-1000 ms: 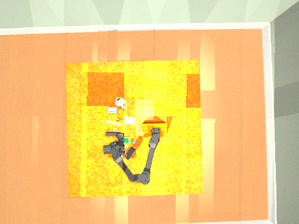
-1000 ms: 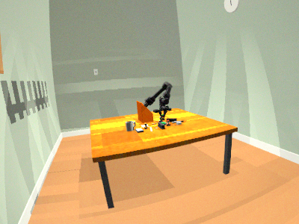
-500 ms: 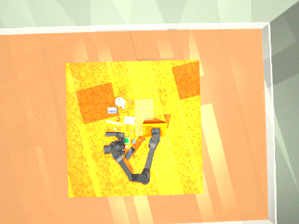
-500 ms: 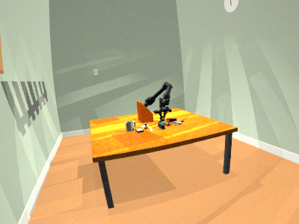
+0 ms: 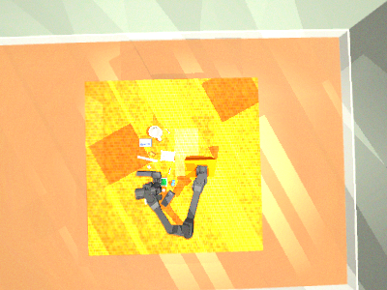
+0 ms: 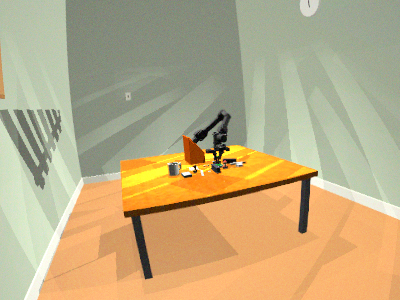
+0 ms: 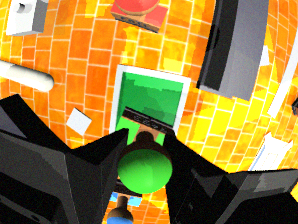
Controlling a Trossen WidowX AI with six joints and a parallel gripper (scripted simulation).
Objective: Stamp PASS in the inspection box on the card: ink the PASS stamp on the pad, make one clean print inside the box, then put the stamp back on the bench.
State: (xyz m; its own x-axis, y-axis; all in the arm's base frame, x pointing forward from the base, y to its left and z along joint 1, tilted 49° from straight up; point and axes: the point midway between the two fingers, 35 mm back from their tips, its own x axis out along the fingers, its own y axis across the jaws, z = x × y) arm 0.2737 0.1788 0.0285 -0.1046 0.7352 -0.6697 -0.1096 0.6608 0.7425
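The green flat pad is 4 cm below my gripper tip. The rest, counted from my gripper tip: red-handled stamp 8 cm ahead, 3 cm to the left, 3 cm below; then green-topped stamp right at my gripper tip; then blue-topped stamp 10 cm behind, 3 cm below.
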